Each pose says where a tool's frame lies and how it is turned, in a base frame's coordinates. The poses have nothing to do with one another.
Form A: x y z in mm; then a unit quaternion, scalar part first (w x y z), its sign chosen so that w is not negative.
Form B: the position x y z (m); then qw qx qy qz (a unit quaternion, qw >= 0). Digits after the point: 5 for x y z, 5 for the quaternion.
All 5 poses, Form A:
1: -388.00 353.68 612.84 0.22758 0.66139 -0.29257 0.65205
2: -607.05 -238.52 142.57 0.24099 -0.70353 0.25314 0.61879
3: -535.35 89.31 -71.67 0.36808 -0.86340 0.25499 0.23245
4: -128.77 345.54 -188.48 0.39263 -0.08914 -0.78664 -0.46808
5: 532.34 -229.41 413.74 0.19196 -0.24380 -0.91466 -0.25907
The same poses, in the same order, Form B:
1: -0.38800 0.35368 0.61284 0.22758 0.66139 -0.29257 0.65205
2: -0.60705 -0.23852 0.14257 0.24099 -0.70353 0.25314 0.61879
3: -0.53535 0.08931 -0.07167 0.36808 -0.86340 0.25499 0.23245
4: -0.12877 0.34554 -0.18848 0.39263 -0.08914 -0.78664 -0.46808
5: 0.53234 -0.22941 0.41374 0.19196 -0.24380 -0.91466 -0.25907
